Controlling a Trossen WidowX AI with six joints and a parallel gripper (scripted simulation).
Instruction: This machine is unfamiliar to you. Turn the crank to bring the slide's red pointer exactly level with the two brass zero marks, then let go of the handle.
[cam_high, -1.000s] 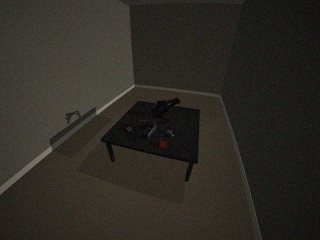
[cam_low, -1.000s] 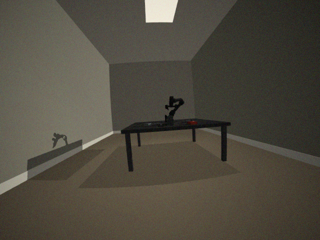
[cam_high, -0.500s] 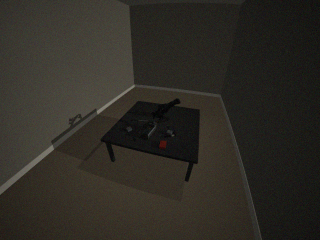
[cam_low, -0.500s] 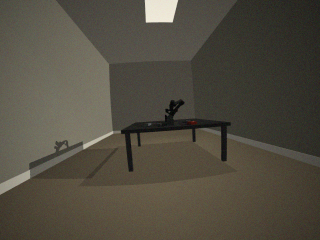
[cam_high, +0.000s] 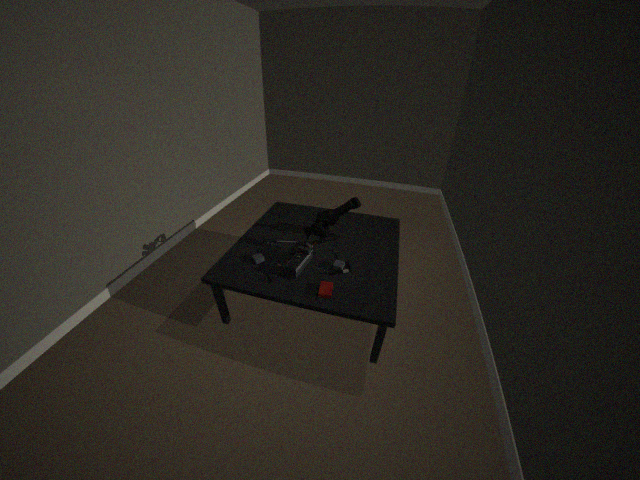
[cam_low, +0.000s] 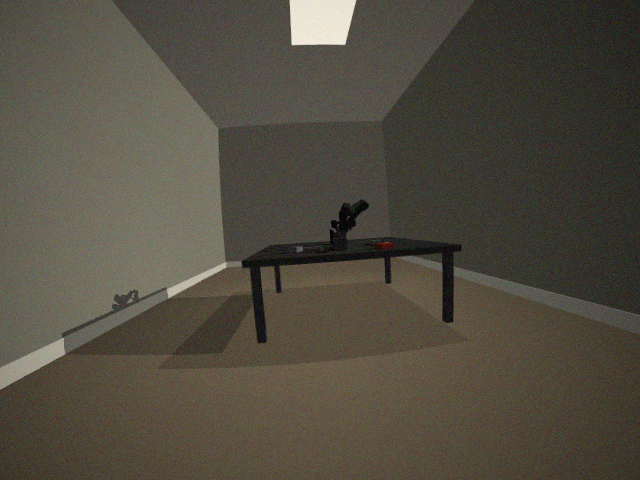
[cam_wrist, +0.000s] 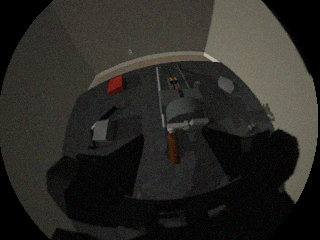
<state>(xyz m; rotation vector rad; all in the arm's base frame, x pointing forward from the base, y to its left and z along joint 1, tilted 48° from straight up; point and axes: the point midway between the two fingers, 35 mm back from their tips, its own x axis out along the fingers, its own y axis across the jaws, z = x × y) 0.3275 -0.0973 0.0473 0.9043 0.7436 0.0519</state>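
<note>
Now: the crank handle 20 mm below my gripper tip, 20 mm behind it and 10 mm to the left of it. Round my gripper tip: red pointer (110 mm ahead, 60 mm to the right, 30 mm below).
</note>
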